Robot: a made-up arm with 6 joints. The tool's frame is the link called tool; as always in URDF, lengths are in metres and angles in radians. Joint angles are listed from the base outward. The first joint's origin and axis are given. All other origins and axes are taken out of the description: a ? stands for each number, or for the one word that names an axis. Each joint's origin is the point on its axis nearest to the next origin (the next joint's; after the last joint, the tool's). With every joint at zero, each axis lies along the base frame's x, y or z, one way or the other. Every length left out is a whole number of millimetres.
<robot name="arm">
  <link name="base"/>
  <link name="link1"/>
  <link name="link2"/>
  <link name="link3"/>
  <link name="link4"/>
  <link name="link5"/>
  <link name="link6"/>
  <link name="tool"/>
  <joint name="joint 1" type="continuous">
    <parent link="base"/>
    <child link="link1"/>
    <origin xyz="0 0 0.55" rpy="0 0 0"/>
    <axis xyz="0 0 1"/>
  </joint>
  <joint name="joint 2" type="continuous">
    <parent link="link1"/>
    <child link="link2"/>
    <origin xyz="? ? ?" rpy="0 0 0"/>
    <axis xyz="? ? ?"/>
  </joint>
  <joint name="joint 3" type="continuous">
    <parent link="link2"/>
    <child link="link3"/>
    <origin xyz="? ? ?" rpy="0 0 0"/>
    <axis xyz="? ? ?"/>
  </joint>
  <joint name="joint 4" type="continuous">
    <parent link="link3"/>
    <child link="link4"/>
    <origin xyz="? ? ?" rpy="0 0 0"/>
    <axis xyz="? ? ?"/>
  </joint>
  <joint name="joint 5" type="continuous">
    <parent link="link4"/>
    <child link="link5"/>
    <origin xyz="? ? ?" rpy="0 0 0"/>
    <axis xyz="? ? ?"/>
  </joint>
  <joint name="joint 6" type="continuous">
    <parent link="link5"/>
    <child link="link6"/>
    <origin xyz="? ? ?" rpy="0 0 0"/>
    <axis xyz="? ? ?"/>
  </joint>
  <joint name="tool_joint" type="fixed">
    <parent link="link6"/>
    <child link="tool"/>
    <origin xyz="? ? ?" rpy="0 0 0"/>
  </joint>
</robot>
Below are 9 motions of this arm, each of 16 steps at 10 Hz.
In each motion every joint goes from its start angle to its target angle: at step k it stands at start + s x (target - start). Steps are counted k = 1, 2, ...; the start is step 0. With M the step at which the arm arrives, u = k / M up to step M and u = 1 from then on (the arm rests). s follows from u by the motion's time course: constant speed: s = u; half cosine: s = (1 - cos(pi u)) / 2; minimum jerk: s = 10 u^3 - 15 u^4 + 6 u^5.
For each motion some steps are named. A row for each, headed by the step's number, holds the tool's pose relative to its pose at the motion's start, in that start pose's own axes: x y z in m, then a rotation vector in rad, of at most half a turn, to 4 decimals.
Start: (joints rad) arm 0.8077 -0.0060 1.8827 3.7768 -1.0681 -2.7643
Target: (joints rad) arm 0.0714 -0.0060 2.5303 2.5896 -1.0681 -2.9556
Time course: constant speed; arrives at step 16
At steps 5, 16:
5: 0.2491 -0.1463 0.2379 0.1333 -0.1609 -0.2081
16: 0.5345 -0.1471 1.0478 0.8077 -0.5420 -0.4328

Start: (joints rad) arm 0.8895 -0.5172 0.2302 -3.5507 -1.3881 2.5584
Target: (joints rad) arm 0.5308 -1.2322 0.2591 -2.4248 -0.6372 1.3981
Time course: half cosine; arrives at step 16
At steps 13, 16:
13: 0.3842 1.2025 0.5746 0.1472 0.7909 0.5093
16: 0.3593 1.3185 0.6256 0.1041 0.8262 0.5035

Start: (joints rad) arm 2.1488 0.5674 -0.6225 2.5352 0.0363 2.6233
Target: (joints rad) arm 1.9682 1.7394 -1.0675 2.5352 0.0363 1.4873
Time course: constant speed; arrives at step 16
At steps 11, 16:
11: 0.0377 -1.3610 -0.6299 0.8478 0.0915 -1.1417
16: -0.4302 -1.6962 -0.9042 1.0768 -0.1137 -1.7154

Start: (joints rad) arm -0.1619 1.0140 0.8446 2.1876 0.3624 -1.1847
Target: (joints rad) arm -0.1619 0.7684 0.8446 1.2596 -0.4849 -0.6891
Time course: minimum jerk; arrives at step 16
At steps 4, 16:
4: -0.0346 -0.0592 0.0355 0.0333 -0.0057 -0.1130
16: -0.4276 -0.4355 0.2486 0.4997 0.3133 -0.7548

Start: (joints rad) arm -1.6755 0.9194 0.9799 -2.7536 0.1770 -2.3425
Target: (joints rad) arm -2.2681 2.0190 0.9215 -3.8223 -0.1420 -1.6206
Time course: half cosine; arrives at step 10
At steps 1, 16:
1: 0.0328 0.0474 -0.0577 0.0080 0.0155 0.0182
16: -0.5861 2.1586 -2.1745 0.5553 0.9377 0.4640

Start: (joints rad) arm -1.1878 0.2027 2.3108 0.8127 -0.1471 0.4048
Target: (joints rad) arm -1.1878 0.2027 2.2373 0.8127 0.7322 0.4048
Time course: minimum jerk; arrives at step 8
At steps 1, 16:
1: 0.0004 0.0009 0.0017 -0.0001 -0.0126 -0.0045
16: -0.0345 0.0601 0.0880 0.0158 -0.7823 -0.2780

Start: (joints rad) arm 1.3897 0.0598 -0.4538 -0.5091 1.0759 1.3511
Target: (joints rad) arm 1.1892 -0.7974 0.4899 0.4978 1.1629 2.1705
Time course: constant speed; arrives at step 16
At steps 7, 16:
7: 0.1593 -1.1787 0.6355 -0.3945 -0.4624 -0.8111
16: -1.0769 -2.4994 1.0236 -1.0319 -0.2667 -2.1580

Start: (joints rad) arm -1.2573 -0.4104 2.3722 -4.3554 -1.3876 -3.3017
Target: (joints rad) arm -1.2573 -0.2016 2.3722 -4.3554 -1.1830 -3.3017
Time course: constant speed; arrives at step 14
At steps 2, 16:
2: -0.0256 -0.0616 0.0135 -0.0274 0.0383 -0.0117
16: -0.1885 -0.4199 0.1361 -0.1883 0.2646 -0.0987

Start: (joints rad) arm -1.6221 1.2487 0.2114 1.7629 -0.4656 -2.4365
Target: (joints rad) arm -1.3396 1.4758 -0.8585 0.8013 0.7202 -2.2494
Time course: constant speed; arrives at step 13
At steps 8, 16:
8: -0.4248 -0.7223 -1.1216 0.2019 1.0325 -0.1827
16: -0.9304 -1.2543 -1.2971 0.5238 1.2451 -0.3839

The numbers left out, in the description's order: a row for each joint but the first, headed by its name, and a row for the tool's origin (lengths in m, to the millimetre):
joint 2: xyz 0.17 0 0, axis 0 1 0
joint 3: xyz 0 0 0.98, axis 0 -1 0
joint 4: xyz 1.54 0 0.23, axis -1 0 0
joint 5: xyz 0 0 0, axis 0 -1 0
joint 6: xyz 0.18 0 0, axis -1 0 0
tool: xyz 0 0 0

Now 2 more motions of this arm.
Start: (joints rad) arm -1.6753 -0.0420 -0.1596 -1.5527 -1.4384 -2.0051
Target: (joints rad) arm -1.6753 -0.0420 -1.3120 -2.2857 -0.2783 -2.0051
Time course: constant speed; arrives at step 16
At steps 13, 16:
13: -0.1242 0.3118 1.4342 1.1249 0.4046 1.0343
16: -0.1925 0.1587 1.7868 1.3806 0.3513 1.3607

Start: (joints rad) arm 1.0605 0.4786 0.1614 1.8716 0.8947 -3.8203
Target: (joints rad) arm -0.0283 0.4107 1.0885 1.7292 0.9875 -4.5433
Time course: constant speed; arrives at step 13
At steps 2, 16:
2: -0.3830 0.2364 0.0902 0.0708 -0.0637 0.2062
16: -2.5142 0.2872 -0.5147 0.0904 -0.3497 1.1604

